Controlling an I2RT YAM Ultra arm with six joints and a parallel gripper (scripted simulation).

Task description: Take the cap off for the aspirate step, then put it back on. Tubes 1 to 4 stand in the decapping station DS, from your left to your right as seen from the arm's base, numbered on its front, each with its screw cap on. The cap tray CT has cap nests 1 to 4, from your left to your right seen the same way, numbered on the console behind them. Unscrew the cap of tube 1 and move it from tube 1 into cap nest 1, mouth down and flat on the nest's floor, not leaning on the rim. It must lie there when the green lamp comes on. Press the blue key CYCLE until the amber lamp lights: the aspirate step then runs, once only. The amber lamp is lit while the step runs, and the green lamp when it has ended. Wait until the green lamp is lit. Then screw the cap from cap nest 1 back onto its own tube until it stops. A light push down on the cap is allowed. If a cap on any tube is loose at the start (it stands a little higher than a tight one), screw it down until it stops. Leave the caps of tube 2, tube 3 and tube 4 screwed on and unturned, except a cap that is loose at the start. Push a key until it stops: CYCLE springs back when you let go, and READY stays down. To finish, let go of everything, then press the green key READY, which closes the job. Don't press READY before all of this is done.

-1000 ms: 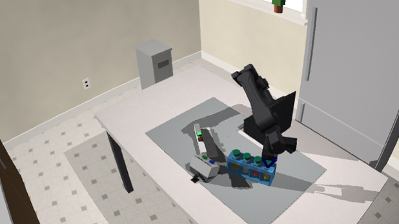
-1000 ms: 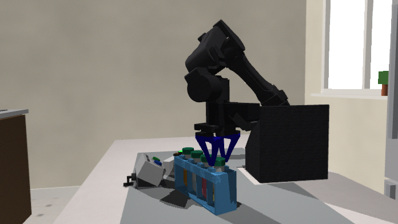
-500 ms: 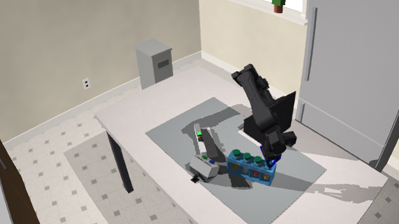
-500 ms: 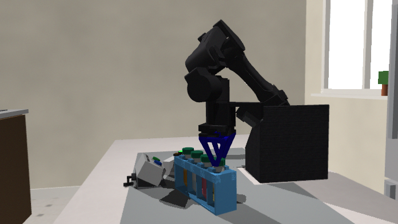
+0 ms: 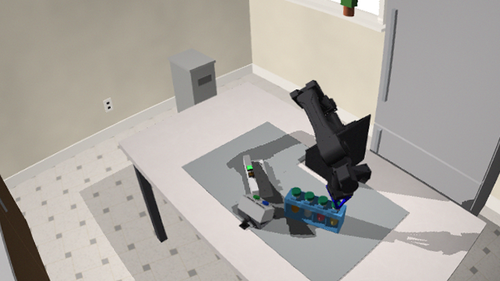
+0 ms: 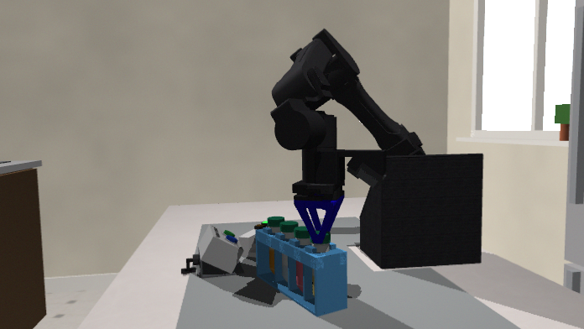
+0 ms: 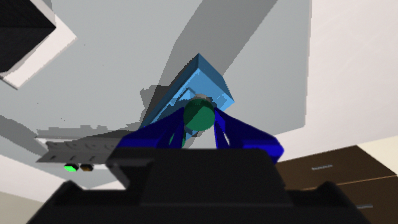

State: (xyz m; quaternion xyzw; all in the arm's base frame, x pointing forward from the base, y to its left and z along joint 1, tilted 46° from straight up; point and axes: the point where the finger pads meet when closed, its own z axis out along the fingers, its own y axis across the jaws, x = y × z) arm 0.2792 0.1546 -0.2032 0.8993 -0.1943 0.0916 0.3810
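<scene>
Now: the green cap right at my hand. Also, from my hand: blue key 15 cm ahead, 21 cm to the right, 5 cm below; green key 16 cm ahead, 25 cm to the right, 5 cm below; grey key box 17 cm ahead, 23 cm to the right, 7 cm below.
</scene>
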